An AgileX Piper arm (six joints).
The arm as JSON. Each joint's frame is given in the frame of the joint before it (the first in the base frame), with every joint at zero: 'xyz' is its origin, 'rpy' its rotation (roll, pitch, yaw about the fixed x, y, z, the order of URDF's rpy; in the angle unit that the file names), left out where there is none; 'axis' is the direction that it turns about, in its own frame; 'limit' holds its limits. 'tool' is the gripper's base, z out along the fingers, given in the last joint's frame.
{
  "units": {
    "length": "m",
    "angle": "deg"
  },
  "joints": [
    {
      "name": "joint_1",
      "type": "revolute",
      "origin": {
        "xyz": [
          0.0,
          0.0,
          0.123
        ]
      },
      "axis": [
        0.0,
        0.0,
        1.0
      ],
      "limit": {
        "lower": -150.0,
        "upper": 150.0
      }
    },
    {
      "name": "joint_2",
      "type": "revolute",
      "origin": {
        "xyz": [
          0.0,
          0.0,
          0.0
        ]
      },
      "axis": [
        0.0,
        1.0,
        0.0
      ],
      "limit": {
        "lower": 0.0,
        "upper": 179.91
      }
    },
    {
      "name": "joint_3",
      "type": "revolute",
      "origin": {
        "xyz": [
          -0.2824,
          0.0,
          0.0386
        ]
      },
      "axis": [
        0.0,
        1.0,
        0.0
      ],
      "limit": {
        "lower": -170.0,
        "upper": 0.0
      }
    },
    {
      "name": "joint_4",
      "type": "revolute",
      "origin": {
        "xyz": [
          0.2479,
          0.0,
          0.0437
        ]
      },
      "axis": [
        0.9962,
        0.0,
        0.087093
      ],
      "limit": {
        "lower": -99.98,
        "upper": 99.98
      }
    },
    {
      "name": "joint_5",
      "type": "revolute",
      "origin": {
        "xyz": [
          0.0,
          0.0,
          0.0
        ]
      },
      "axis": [
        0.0,
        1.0,
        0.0
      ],
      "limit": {
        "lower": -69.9,
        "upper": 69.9
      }
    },
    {
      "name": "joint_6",
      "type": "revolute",
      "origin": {
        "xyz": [
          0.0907,
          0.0,
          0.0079
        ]
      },
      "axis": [
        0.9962,
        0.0,
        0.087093
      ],
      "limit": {
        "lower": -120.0,
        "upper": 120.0
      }
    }
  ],
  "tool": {
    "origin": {
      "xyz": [
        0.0,
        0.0,
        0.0
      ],
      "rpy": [
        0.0,
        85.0,
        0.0
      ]
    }
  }
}
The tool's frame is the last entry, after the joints.
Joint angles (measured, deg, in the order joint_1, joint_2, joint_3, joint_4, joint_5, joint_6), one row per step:
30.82, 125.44, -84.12, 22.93, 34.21, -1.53
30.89, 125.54, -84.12, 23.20, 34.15, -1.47
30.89, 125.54, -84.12, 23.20, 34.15, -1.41
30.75, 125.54, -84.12, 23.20, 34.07, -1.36
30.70, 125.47, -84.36, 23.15, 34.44, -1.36
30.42, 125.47, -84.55, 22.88, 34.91, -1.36
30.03, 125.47, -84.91, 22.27, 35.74, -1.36
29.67, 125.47, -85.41, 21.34, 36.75, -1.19
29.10, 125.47, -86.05, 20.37, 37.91, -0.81
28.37, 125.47, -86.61, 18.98, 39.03, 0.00
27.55, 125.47, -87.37, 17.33, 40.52, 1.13
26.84, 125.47, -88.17, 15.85, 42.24, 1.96
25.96, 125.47, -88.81, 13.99, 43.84, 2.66
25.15, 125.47, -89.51, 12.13, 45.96, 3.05
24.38, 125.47, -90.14, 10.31, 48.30, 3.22
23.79, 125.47, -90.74, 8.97, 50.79, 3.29
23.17, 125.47, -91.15, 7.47, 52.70, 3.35
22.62, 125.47, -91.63, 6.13, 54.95, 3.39
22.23, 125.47, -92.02, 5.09, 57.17, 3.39
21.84, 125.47, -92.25, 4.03, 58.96, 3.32
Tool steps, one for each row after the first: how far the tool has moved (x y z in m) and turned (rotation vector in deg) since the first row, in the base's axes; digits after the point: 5 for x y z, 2 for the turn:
-0.00028, 0.00068, -0.00067, 0.16, 0.17, -0.16
-0.00028, 0.00068, -0.00067, 0.18, 0.19, -0.22
0.00043, -0.00020, -0.00064, 0.21, 0.13, -0.43
0.00088, -0.00021, 0.00077, 0.23, 0.18, -0.33
0.00203, -0.00203, 0.00131, 0.01, 0.34, -0.30
0.00373, -0.00465, 0.00233, -0.46, 0.53, -0.08
0.00554, -0.00721, 0.00380, -1.12, 0.70, 0.24
0.00844, -0.01105, 0.00582, -1.76, 0.94, 0.22
0.01186, -0.01657, 0.00740, -2.67, 1.21, -0.17
0.01574, -0.02287, 0.00966, -3.76, 1.63, -0.75
0.01887, -0.02848, 0.01209, -4.88, 2.19, -1.02
0.02236, -0.03600, 0.01383, -6.38, 2.59, -1.24
0.02494, -0.04337, 0.01571, -8.13, 3.31, -1.05
0.02675, -0.05083, 0.01732, -10.04, 4.26, -0.65
0.02739, -0.05679, 0.01897, -11.68, 5.53, -0.22
0.02842, -0.06324, 0.02004, -13.35, 6.40, 0.09
0.02883, -0.06920, 0.02145, -15.00, 7.58, 0.43
0.02835, -0.07386, 0.02265, -16.46, 8.92, 0.81
0.02801, -0.07858, 0.02333, -17.87, 9.99, 1.17

